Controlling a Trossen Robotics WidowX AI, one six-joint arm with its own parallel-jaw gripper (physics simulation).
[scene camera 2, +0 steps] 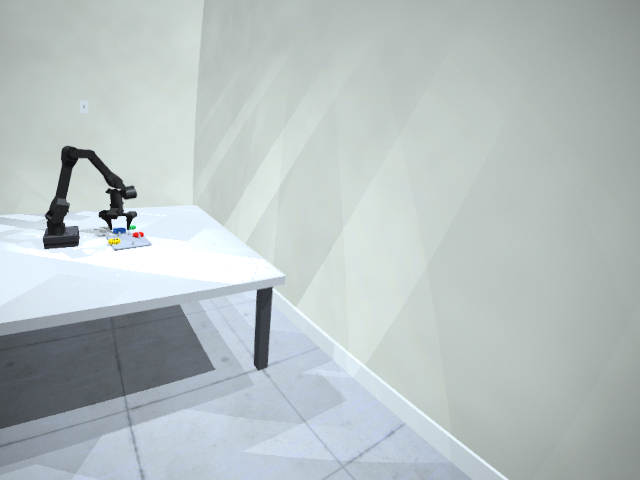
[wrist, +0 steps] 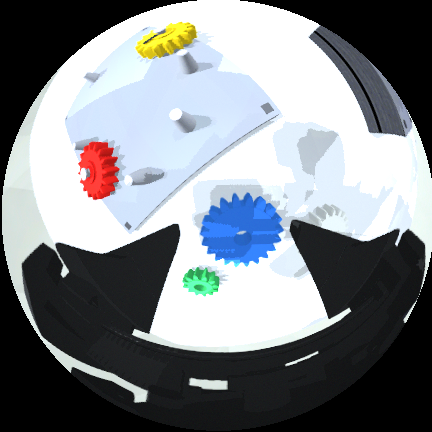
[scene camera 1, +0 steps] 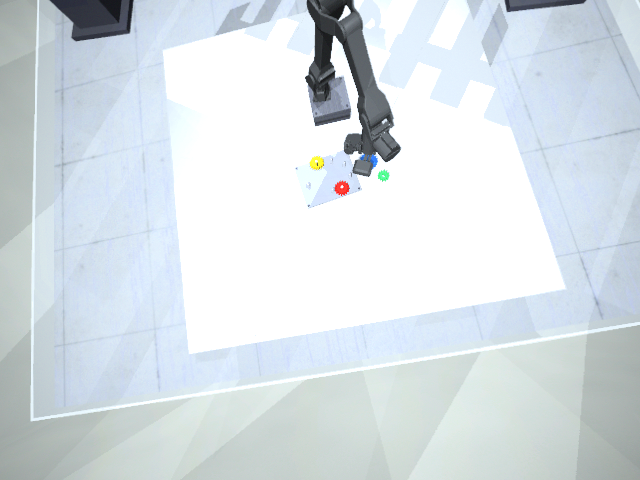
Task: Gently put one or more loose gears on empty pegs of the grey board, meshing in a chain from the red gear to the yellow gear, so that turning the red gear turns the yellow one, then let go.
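Frame: origin at the arm's base, x right, y back, z down, level; metres.
Seen in the pictures: gripper, fingertip midpoint: (scene camera 2: 119, 230) (wrist: 236, 227) (scene camera 1: 366, 161); arm's base, link origin: (scene camera 2: 56, 233) (scene camera 1: 321, 93).
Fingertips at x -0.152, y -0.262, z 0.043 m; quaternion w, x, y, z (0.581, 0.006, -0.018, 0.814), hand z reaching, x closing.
Offsets run from my fingertips to a thing's middle. Level surfaces: height alone.
The grey board {dx +0.149, dy -0.047, dz -0.002 m} (scene camera 1: 323, 180) (scene camera 2: 124, 246) (wrist: 140, 110) bears a red gear {dx +0.094, dy -0.098, dz -0.003 m} (scene camera 1: 338, 190) (scene camera 2: 138, 235) (wrist: 104, 170) and a yellow gear {dx +0.184, dy +0.009, dz -0.003 m} (scene camera 1: 312, 164) (scene camera 2: 114, 241) (wrist: 175, 45), apart from each other, and several empty pegs. A large blue gear {dx -0.009, dy +0.001, dz +0.005 m} (scene camera 1: 372, 161) (scene camera 2: 119, 230) (wrist: 240, 217) lies flat beside the board. A small green gear {dx -0.059, dy -0.060, dz +0.005 m} (scene camera 1: 383, 175) (scene camera 2: 132, 227) (wrist: 201, 277) lies near it. A white gear {dx -0.046, dy +0.081, dz +0.005 m} (scene camera 2: 102, 229) (wrist: 327, 215) is partly behind a finger in the wrist view. My gripper (scene camera 1: 364, 157) (scene camera 2: 119, 227) (wrist: 236, 227) is open and empty, low over the blue gear, one finger towards each side.
The arm's dark base (scene camera 1: 333, 108) (scene camera 2: 61, 238) (wrist: 360, 80) stands on the white table {dz +0.014 m} (scene camera 1: 258, 268) (scene camera 2: 206, 263), behind the board in scene camera 1. One finger is near the board's edge. The arm hides the white gear in scene camera 1.
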